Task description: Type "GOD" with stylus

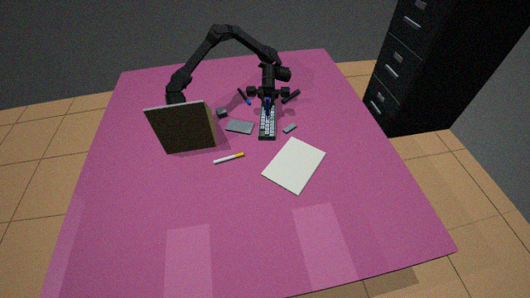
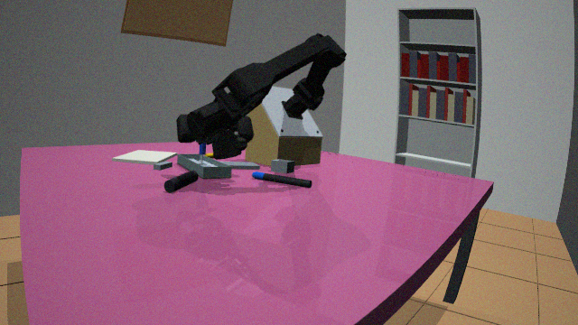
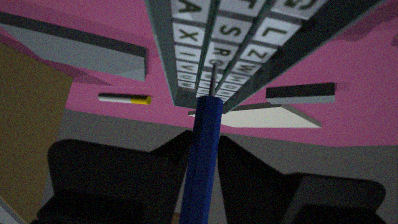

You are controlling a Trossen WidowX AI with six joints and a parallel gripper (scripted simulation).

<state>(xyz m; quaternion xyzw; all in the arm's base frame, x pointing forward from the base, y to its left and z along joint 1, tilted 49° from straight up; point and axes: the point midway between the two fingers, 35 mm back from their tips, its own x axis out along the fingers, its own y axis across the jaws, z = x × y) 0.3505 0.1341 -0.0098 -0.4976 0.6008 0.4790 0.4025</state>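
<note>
Right now my gripper tip is 130 mm past the grey pad, 60 mm above it and 20 mm to the left of it. Also, from my gripper tip: blue stylus (10 mm below); then blue-capped black marker (160 mm to the left, 90 mm behind, 60 mm below); then thin grey tip (50 mm below).
</note>
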